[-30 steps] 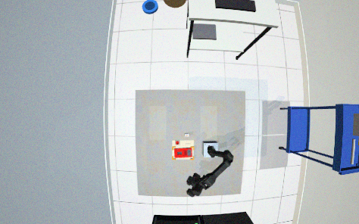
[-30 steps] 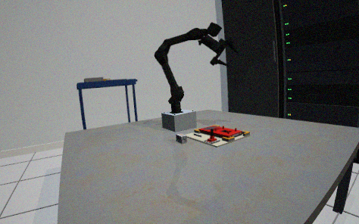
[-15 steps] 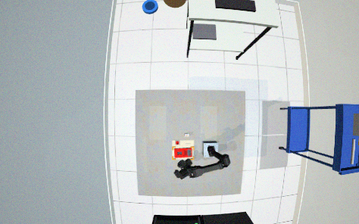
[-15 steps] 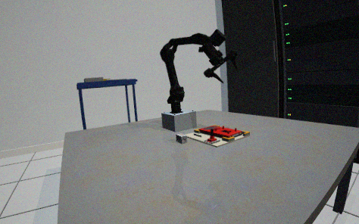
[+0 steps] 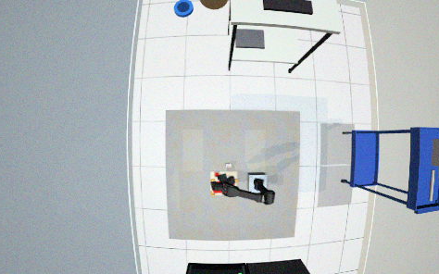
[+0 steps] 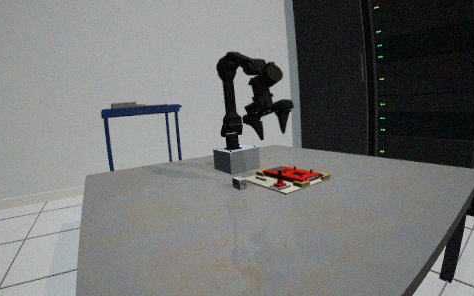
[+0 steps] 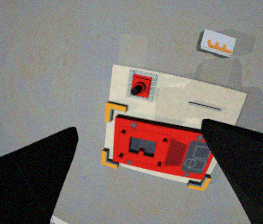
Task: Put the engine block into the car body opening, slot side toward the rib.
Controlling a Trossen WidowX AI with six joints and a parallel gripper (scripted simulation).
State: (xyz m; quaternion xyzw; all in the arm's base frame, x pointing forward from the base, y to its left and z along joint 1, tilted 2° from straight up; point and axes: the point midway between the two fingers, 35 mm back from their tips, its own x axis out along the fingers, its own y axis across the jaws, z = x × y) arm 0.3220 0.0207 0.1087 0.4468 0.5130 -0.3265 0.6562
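Now: the engine block 16 cm below my gripper tip, 10 cm to the right of it and 6 cm behind it.
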